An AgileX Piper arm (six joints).
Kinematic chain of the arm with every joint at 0, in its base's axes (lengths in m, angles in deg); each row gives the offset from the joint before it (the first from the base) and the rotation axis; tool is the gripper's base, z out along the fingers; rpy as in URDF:
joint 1: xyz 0 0 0.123 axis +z
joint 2: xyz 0 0 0 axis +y
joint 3: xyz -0.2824 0 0.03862 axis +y
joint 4: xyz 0.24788 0 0.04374 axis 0.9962 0 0.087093
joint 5: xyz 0 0 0 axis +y
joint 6: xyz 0.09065 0 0.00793 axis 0.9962 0 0.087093
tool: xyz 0 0 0 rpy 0 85 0
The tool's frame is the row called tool.
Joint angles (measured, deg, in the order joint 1, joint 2, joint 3, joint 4, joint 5, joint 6), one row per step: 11.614, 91.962, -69.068, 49.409, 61.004, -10.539; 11.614, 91.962, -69.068, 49.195, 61.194, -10.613; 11.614, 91.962, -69.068, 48.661, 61.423, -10.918; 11.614, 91.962, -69.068, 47.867, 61.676, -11.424; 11.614, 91.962, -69.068, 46.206, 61.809, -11.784; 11.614, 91.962, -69.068, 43.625, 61.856, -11.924; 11.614, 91.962, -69.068, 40.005, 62.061, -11.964
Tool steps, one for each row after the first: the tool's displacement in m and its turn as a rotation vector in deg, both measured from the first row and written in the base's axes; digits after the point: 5 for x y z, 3 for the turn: -0.00033, -0.00015, -0.00022, -0.192, 0.037, 0.254; -0.00075, -0.00060, -0.00077, -0.711, -0.122, 0.794; -0.00125, -0.00131, -0.00157, -1.499, -0.450, 1.573; -0.00165, -0.00294, -0.00319, -3.086, -0.909, 2.434; -0.00198, -0.00559, -0.00563, -5.511, -1.435, 3.366; -0.00256, -0.00947, -0.00886, -8.880, -1.958, 4.655
